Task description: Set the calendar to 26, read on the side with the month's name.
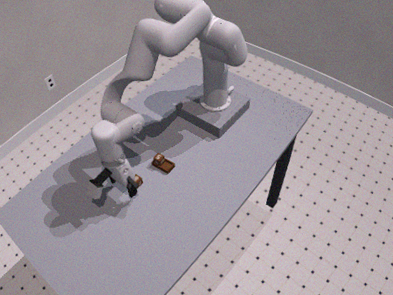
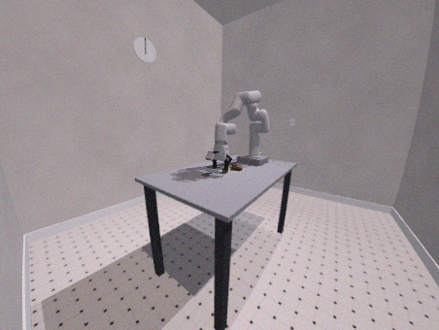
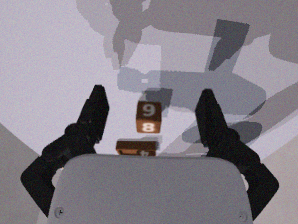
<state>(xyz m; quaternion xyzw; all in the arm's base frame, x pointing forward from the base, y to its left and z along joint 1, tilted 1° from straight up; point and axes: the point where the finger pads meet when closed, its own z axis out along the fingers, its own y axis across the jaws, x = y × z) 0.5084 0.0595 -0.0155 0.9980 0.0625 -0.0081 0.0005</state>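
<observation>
Right now my hand is 17 cm past the brown wooden tray and 3 cm above it. From my hand the other things lie so: brown cube: 5 cm behind, 3 cm below.
</observation>
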